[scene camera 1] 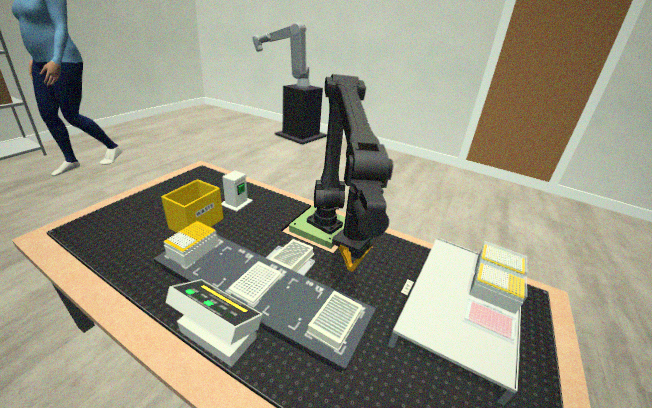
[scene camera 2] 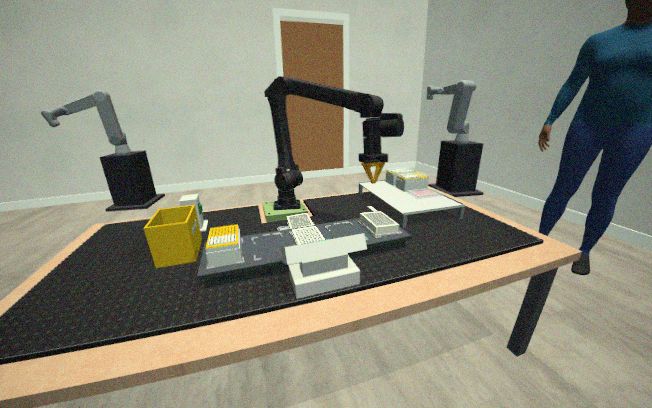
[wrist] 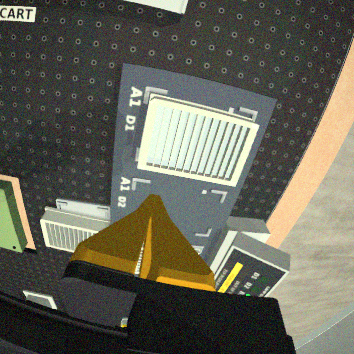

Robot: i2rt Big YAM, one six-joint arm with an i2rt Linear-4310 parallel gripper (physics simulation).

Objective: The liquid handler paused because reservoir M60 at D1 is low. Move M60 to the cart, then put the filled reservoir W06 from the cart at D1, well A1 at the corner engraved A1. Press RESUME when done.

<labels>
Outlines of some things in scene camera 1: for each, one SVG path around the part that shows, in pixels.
My gripper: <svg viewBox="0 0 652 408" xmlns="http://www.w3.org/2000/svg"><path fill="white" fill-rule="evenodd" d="M346 210L344 228L332 238L332 244L338 247L347 269L353 272L372 248L373 242L370 241L372 238L365 237L359 232L353 215Z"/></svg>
A pink plate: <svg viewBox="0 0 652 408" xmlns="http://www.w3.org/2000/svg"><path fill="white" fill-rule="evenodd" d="M468 298L463 322L511 344L515 344L516 316L471 297Z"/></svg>
</labels>
